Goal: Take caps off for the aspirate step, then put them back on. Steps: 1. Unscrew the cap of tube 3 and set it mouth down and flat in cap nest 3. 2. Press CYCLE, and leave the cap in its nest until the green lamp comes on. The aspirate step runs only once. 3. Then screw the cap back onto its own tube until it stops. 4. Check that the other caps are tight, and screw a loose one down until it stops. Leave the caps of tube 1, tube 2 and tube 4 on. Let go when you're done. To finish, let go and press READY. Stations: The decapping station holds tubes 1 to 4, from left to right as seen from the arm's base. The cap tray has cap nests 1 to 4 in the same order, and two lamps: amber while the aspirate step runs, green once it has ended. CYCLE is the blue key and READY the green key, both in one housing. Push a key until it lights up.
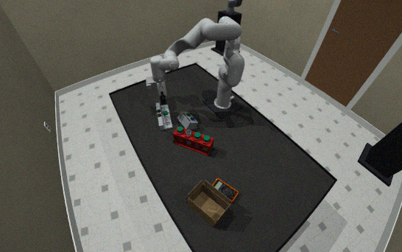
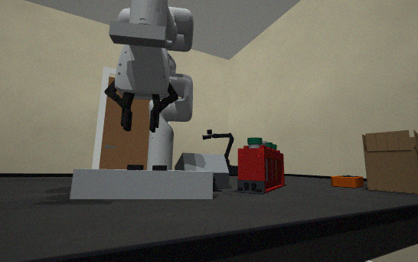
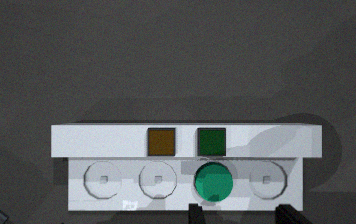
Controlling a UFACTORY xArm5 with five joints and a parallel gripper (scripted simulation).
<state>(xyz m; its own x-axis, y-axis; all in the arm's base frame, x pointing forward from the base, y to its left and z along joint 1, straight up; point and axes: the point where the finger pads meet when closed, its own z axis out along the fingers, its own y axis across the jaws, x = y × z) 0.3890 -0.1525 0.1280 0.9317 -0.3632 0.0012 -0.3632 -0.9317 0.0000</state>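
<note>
Now: hand 190 mm to the right of the blue CYCLE key, 90 mm past it and 70 mm above it. The rest, counted from my hand: grey key housing 170 mm to the left, 80 mm below, 70 mm behind; green READY key 150 mm to the left, 100 mm behind, 70 mm below; orange meter 640 mm to the left, 120 mm below, 30 mm ahead.
</note>
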